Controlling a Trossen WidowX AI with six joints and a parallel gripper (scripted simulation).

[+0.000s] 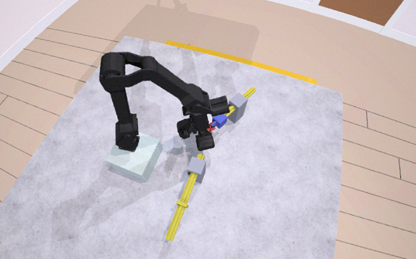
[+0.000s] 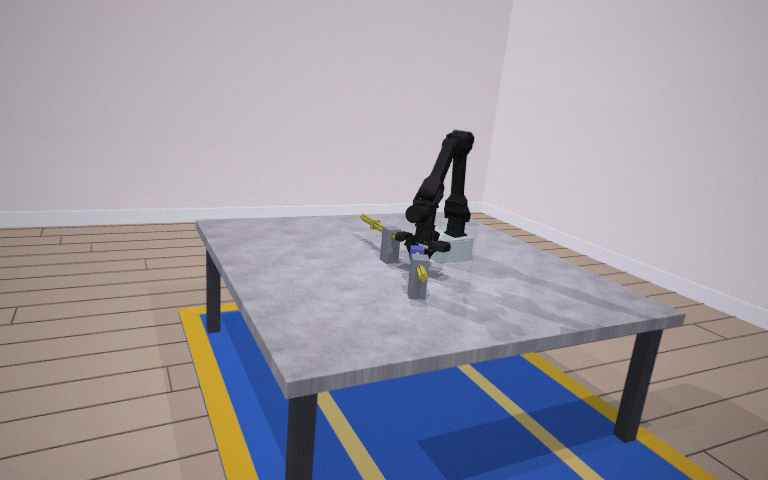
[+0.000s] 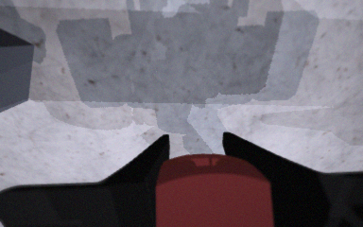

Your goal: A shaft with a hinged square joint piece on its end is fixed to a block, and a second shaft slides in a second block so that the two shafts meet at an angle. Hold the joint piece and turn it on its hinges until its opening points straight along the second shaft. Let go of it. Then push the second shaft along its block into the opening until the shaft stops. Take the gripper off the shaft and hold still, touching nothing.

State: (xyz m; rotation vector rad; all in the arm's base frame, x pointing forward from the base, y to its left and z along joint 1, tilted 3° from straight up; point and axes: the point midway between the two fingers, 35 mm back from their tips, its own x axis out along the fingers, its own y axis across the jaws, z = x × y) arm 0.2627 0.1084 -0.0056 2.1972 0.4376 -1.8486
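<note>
The red joint piece lies 5 cm above my gripper tip and 1 cm ahead of it.
</note>
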